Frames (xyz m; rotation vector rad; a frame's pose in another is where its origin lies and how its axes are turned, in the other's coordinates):
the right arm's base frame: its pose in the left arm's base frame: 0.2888 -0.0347 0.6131 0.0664 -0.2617 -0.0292
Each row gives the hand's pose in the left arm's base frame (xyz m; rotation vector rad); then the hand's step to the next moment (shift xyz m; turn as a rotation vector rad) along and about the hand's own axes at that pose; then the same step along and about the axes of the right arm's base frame.
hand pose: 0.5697 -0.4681 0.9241 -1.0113 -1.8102 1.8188
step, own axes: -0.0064 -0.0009 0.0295 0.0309 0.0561 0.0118
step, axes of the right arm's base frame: -0.0155 -0.0253 0.0056 -0.0327 0.0036 -0.0562
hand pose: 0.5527 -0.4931 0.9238 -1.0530 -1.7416 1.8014
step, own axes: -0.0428 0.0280 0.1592 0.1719 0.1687 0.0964
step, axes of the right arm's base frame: -0.0869 -0.1428 0.0035 -0.1967 0.0265 -0.1671
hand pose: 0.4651 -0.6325 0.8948 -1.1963 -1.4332 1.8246
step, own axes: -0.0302 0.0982 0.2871 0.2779 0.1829 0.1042
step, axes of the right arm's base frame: -0.2286 -0.2018 0.0033 -0.2649 0.1011 -0.2028
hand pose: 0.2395 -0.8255 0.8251 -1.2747 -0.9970 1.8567
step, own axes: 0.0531 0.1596 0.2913 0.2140 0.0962 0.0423
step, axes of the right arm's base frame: -0.3183 -0.1088 -0.0048 -0.1584 0.1107 -0.1397
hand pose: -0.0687 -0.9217 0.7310 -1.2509 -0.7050 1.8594
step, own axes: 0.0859 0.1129 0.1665 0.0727 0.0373 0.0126
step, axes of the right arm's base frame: -0.2182 -0.0035 -0.0152 -0.0545 0.0348 -0.0515
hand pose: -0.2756 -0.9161 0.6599 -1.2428 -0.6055 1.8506
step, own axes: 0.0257 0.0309 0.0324 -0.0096 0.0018 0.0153
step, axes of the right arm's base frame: -0.0503 0.0029 -0.0114 -0.0095 -0.0078 0.0133
